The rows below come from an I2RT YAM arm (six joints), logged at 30 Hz.
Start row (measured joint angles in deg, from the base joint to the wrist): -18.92 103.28 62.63 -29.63 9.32 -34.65
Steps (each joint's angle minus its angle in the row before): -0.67 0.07 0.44 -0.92 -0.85 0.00; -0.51 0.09 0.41 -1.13 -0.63 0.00; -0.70 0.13 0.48 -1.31 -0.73 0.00; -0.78 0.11 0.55 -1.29 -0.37 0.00; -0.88 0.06 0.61 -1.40 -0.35 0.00; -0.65 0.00 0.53 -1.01 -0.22 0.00; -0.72 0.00 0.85 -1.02 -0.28 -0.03; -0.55 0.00 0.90 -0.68 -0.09 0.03; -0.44 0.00 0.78 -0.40 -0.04 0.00; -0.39 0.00 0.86 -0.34 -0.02 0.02; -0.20 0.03 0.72 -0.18 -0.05 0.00; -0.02 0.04 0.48 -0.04 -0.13 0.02; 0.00 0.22 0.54 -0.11 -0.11 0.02; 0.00 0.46 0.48 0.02 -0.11 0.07; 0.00 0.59 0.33 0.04 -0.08 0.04; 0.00 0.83 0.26 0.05 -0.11 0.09; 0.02 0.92 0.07 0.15 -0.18 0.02; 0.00 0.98 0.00 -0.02 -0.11 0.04; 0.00 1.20 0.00 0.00 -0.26 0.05; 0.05 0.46 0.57 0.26 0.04 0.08
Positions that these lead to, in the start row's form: -19.59 103.35 63.07 -30.55 8.47 -34.65; -20.10 103.44 63.48 -31.68 7.84 -34.65; -20.80 103.57 63.96 -32.99 7.11 -34.65; -21.58 103.68 64.51 -34.28 6.74 -34.65; -22.46 103.74 65.12 -35.68 6.39 -34.65; -23.11 103.74 65.65 -36.69 6.17 -34.65; -23.83 103.74 66.50 -37.71 5.89 -34.68; -24.38 103.74 67.40 -38.39 5.80 -34.65; -24.82 103.74 68.18 -38.79 5.76 -34.65; -25.21 103.74 69.04 -39.13 5.74 -34.63; -25.41 103.77 69.76 -39.31 5.69 -34.63; -25.43 103.81 70.24 -39.35 5.56 -34.61; -25.43 104.03 70.78 -39.46 5.45 -34.59; -25.43 104.49 71.26 -39.44 5.34 -34.52; -25.43 105.08 71.59 -39.40 5.26 -34.48; -25.43 105.91 71.85 -39.35 5.15 -34.39; -25.41 106.83 71.92 -39.20 4.97 -34.37; -25.41 107.81 71.92 -39.22 4.86 -34.33; -25.41 109.01 71.92 -39.22 4.60 -34.28; -25.36 109.47 72.49 -38.96 4.64 -34.20
